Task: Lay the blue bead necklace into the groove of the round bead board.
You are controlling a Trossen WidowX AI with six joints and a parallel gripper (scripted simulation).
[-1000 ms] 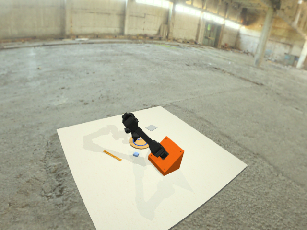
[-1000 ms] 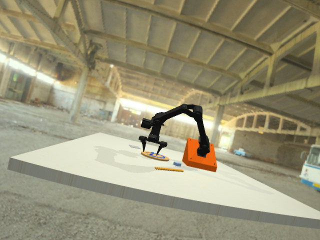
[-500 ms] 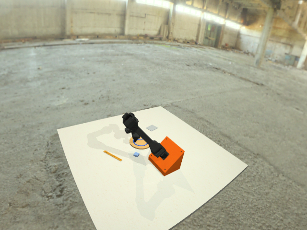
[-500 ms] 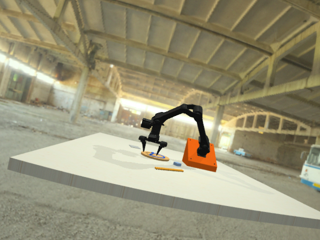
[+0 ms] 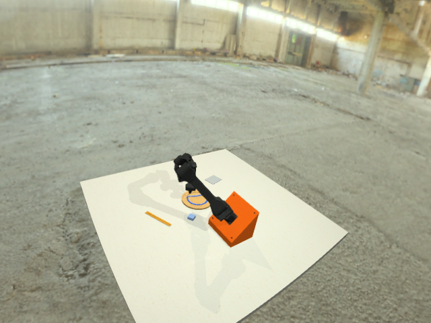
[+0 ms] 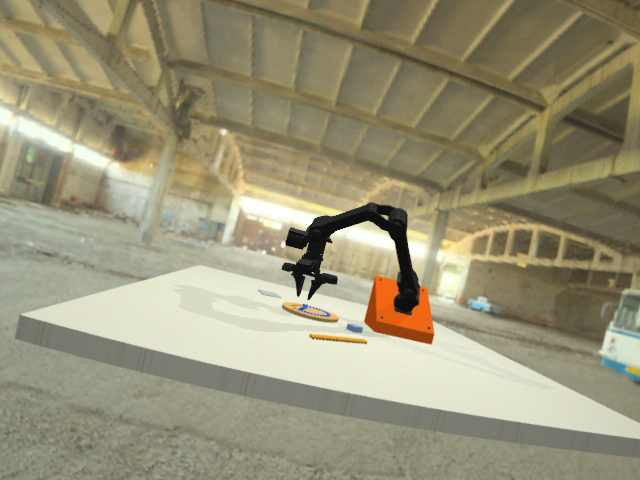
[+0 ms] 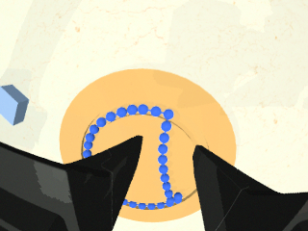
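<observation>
Now: the round tan bead board 4 cm behind my gripper tip, 4 cm to the right of it and 4 cm below it. The rest, counted from my gripper tip: flat grey tile (12 cm ahead, 27 cm to the right, 5 cm below); small light-blue block (18 cm behind, 8 cm to the left, 4 cm below).
</observation>
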